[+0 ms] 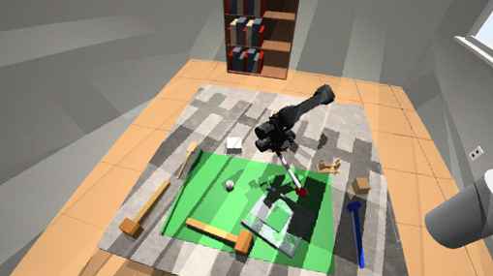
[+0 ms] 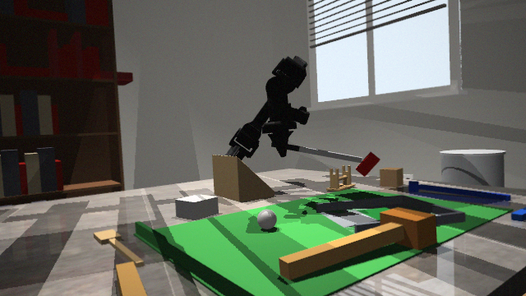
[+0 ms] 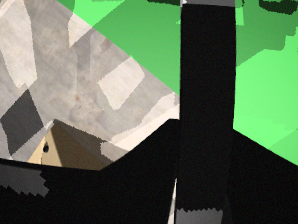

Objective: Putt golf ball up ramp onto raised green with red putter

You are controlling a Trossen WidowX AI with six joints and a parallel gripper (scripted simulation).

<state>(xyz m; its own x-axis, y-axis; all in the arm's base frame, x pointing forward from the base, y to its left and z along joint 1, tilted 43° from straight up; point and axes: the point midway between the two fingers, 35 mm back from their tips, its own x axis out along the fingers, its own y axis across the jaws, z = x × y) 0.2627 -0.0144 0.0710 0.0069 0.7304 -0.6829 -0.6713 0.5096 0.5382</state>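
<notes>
My gripper tip is now 8 cm past the white block, 24 cm to the left of it and 12 cm above it. From my gripper tip the other things lie so: green mat 22 cm ahead, 4 cm to the right, 14 cm below; then red putter 8 cm ahead, 8 cm to the left; then white golf ball 17 cm ahead, 18 cm to the right, 12 cm below.
</notes>
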